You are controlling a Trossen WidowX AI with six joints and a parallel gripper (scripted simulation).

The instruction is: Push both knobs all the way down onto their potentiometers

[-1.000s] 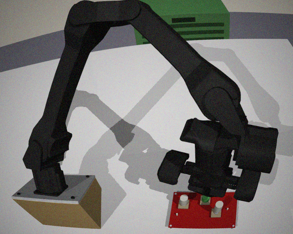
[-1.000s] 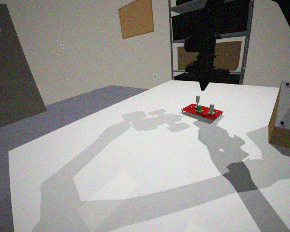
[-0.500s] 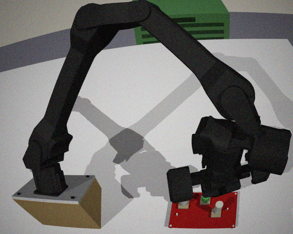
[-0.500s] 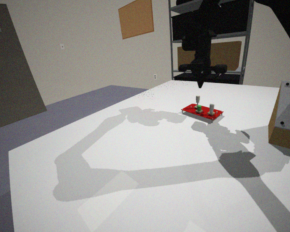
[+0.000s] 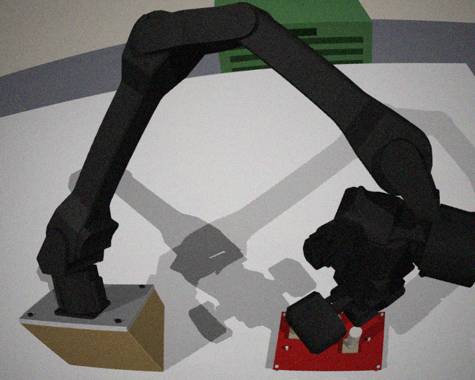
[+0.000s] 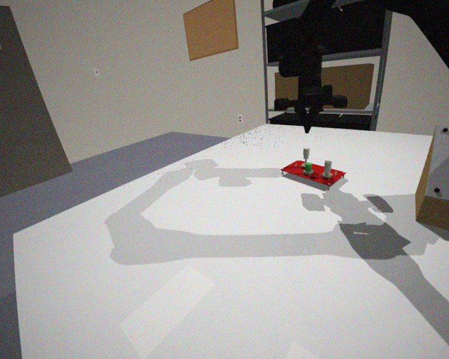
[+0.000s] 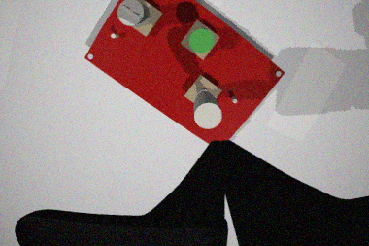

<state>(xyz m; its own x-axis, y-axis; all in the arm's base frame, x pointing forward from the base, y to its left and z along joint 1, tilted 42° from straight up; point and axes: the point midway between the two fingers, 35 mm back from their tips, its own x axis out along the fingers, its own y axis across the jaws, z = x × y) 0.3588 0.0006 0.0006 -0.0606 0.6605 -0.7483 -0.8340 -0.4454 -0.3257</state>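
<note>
Right now the white knob is 70 mm below my gripper tip.
</note>
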